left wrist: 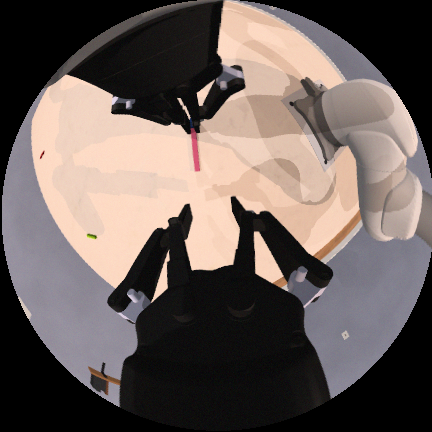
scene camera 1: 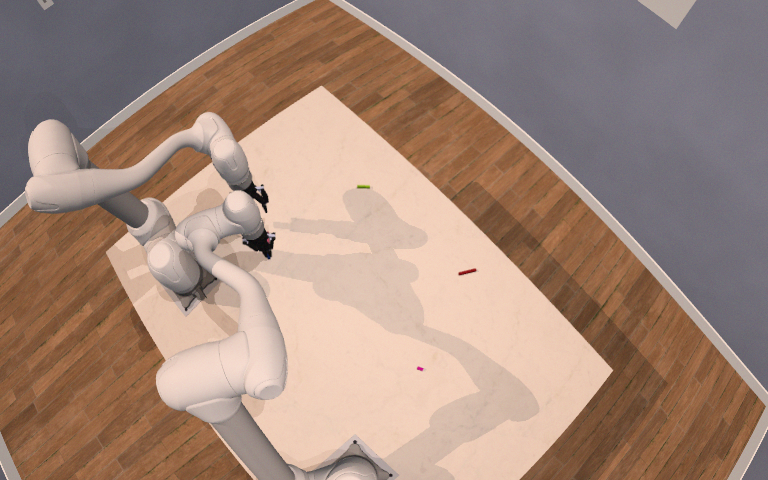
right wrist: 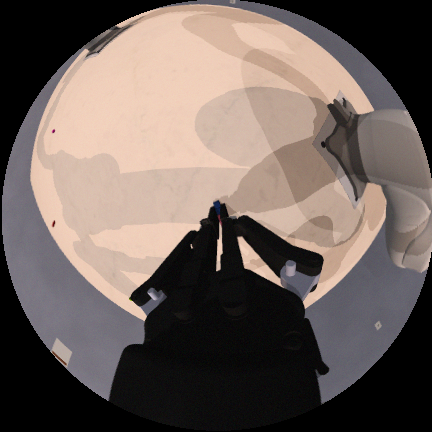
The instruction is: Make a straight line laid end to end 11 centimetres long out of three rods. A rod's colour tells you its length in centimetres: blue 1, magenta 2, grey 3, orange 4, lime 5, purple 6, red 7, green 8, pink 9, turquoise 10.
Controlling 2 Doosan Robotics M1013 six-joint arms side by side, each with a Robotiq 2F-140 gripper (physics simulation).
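Places are measured from the left arm's base along level axes (x back, y right, z up), in millimetres.
Pixels of known places: left gripper, fingertip midpoint: (left wrist: pixel 210 206); right gripper, fingertip midpoint: (left wrist: pixel 192 127) (scene camera 1: pixel 268 254) (right wrist: pixel 219 211); left arm's base, link origin: (left wrist: pixel 326 119) (scene camera 1: pixel 188 279) (right wrist: pixel 355 147).
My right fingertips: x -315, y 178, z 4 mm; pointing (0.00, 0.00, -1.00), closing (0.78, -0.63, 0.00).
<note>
For each thing: its top centre in the pictures, then the offset to it from my right fingertips. Level surfaces: height alone.
- pink rod, top centre: (right wrist: pixel 227 236) (left wrist: pixel 194 149) (scene camera 1: pixel 267 242) dx -30, dy -37, dz +6 mm
- magenta rod, top centre: (scene camera 1: pixel 420 368) dx -70, dy +712, dz +6 mm
- red rod, top centre: (scene camera 1: pixel 467 271) (right wrist: pixel 52 223) dx -463, dy +604, dz +6 mm
- lime rod, top centre: (scene camera 1: pixel 363 186) (left wrist: pixel 90 236) dx -459, dy +72, dz +6 mm
- table, surface height: dz -4 mm
A pink rod (scene camera 1: pixel 268 240) (left wrist: pixel 196 152) (right wrist: pixel 219 219) lies on the table, its far end free. Small blue rods (left wrist: pixel 191 122) (right wrist: pixel 216 204) are at its other end, in line or nearly so, partly hidden by fingertips; their exact joint cannot be told. My right gripper (scene camera 1: pixel 269 255) (left wrist: pixel 192 127) (right wrist: pixel 219 211) is shut on the blue rods, low at the table. My left gripper (scene camera 1: pixel 265 210) (left wrist: pixel 210 206) is open and empty, pointing towards the pink rod's free end. A magenta rod (scene camera 1: pixel 420 369) (right wrist: pixel 53 131), a red rod (scene camera 1: pixel 467 271) (left wrist: pixel 42 154) (right wrist: pixel 53 223) and a lime rod (scene camera 1: pixel 363 186) (left wrist: pixel 92 236) lie apart.
The two grippers are close together at the left part of the table (scene camera 1: pixel 317 130) in scene camera 1. The right arm (scene camera 1: pixel 263 328) reaches up from the lower edge, its wrist close beside the left arm's base (scene camera 1: pixel 186 308). Arm shadows cross the table.
</note>
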